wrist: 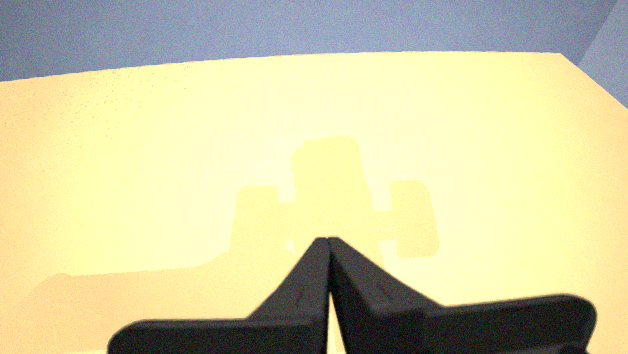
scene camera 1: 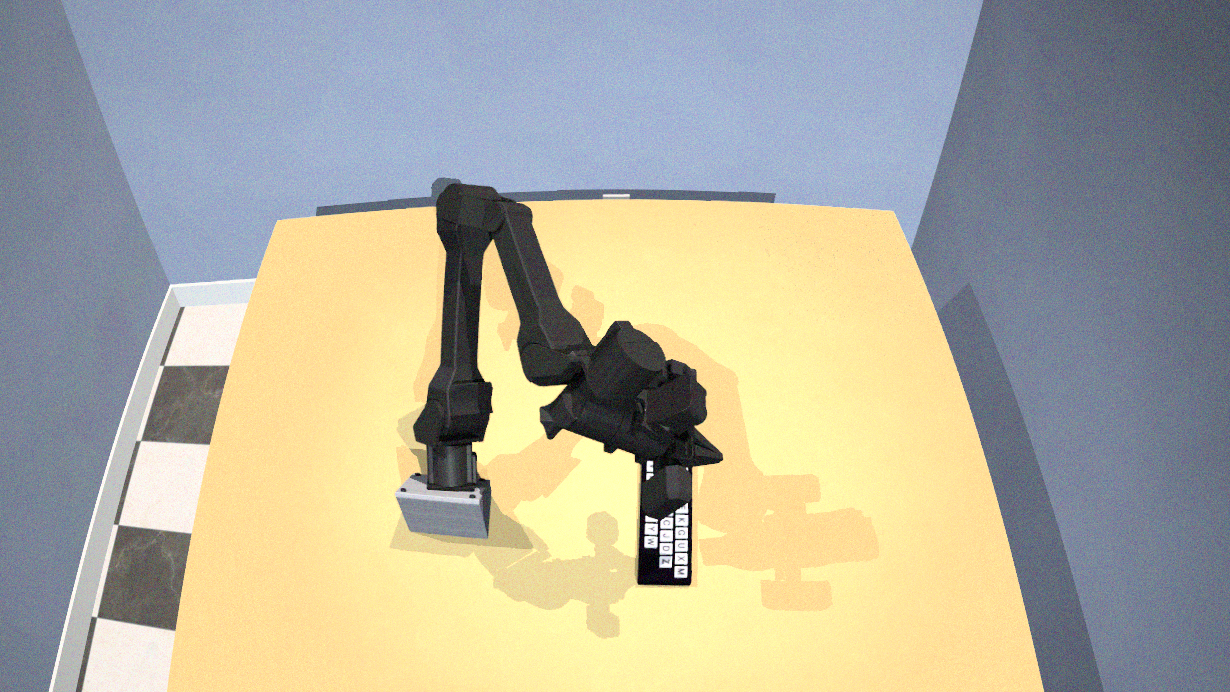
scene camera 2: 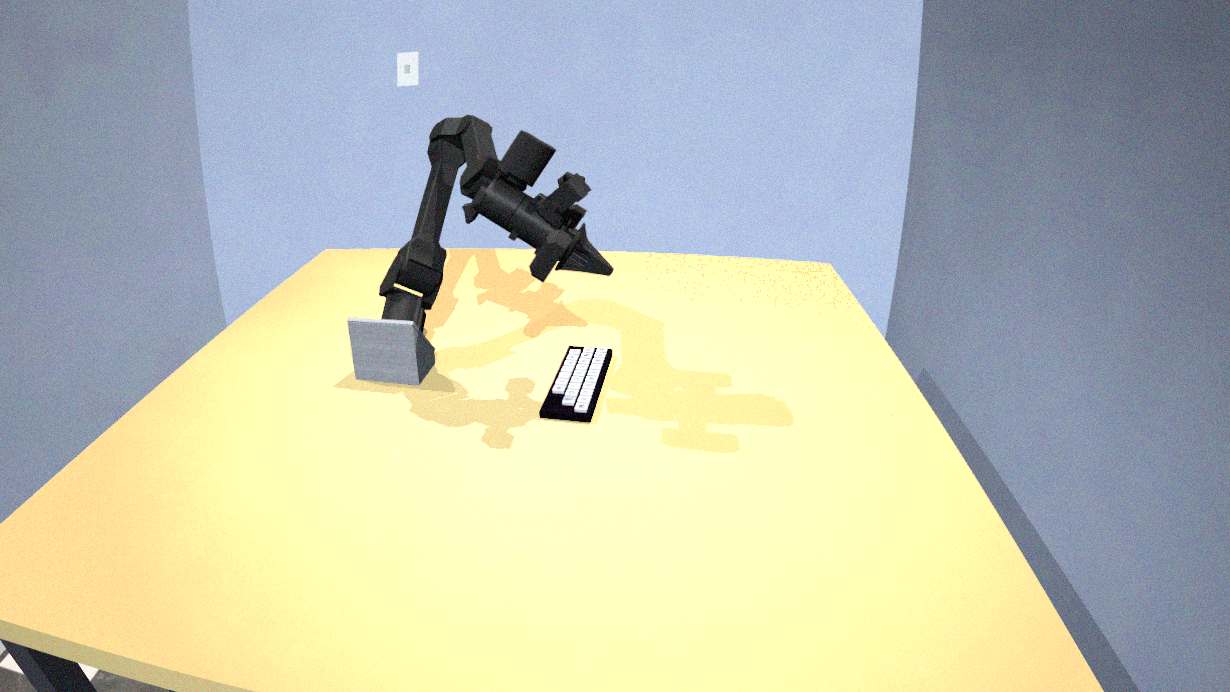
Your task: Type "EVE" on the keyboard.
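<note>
The black keyboard with white letter keys lies flat on the table. In the scene camera 1 view the arm and gripper cover its upper part and some middle keys; I cannot make out the E and V keys. In the scene camera 2 view the whole keyboard shows, but its letters are too small to read. The keyboard does not show in the wrist view. My gripper is shut and empty, fingertips together. It hangs well above the table, tilted forward and down, higher than the keyboard and not touching it.
The arm's grey base block stands on the yellow table, left of the keyboard in both scene views. Shadows of the arm fall across the table. Blue-grey walls stand around it.
</note>
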